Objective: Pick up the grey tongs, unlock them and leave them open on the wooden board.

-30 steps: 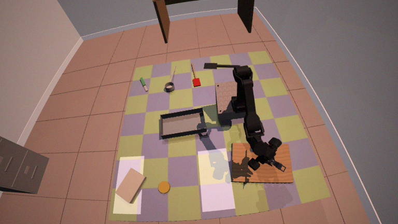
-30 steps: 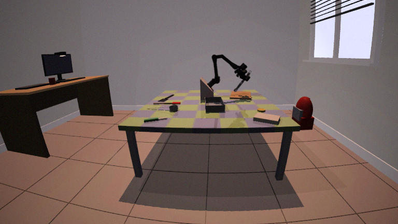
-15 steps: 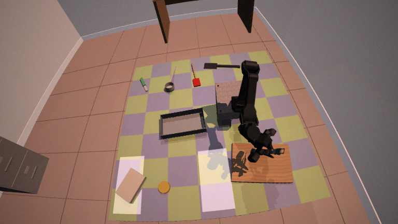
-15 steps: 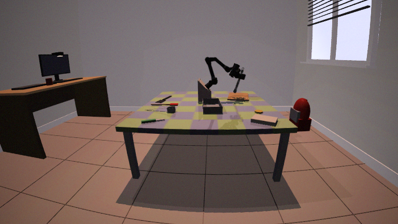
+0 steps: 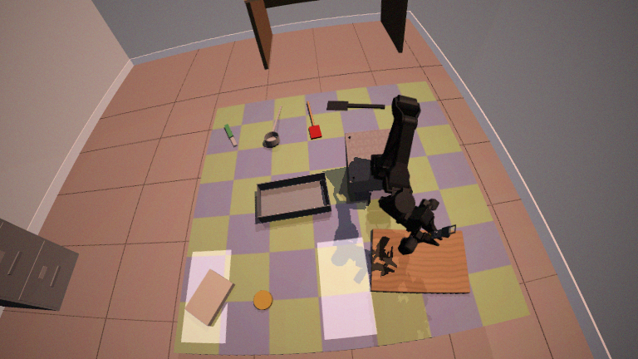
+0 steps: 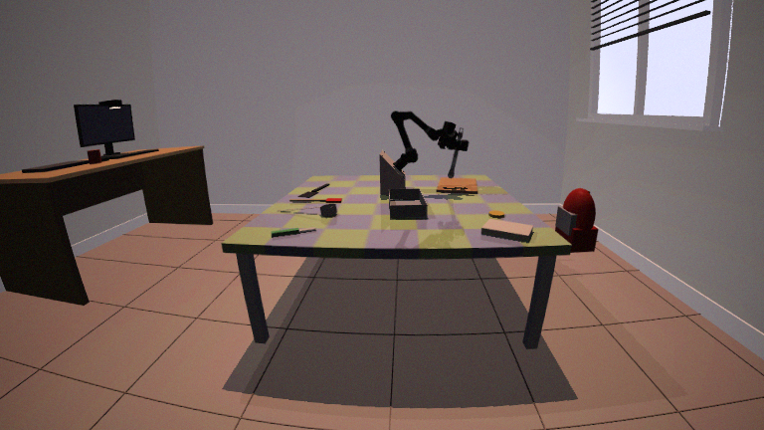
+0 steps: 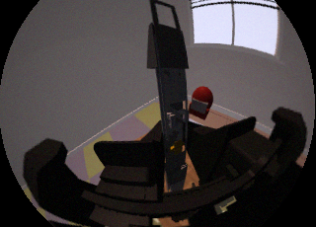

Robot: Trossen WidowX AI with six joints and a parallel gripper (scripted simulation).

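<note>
Now: gripper tip 10 mm short of the wooden board, 10 mm to the left of it and 230 mm above it. From my gripper tip the other things lie so: tan block 810 mm ahead, 110 mm to the left, 220 mm below; then orange disc 600 mm ahead, 110 mm to the left, 230 mm below; then roasting tin 500 mm ahead, 310 mm to the right, 210 mm below.
</note>
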